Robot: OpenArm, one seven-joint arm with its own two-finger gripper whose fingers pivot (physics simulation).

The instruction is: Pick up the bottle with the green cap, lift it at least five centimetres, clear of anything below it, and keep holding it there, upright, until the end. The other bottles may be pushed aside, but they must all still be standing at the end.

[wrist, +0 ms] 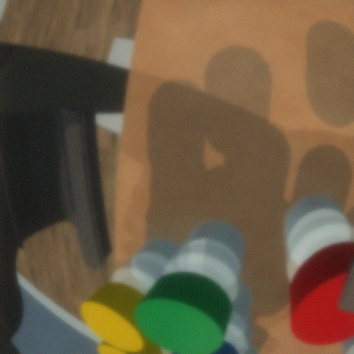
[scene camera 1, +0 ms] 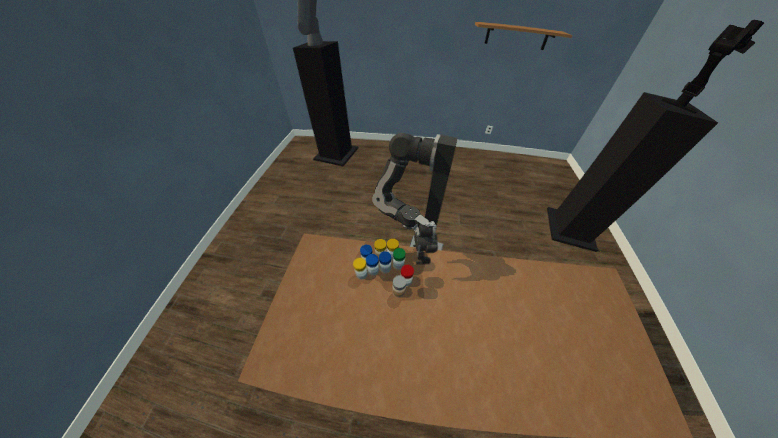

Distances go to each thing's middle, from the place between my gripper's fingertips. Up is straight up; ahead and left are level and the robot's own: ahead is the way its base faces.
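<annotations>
Pale base plate (wrist: 120, 54): my gripper 20 cm past it, 33 cm above it.
</annotations>
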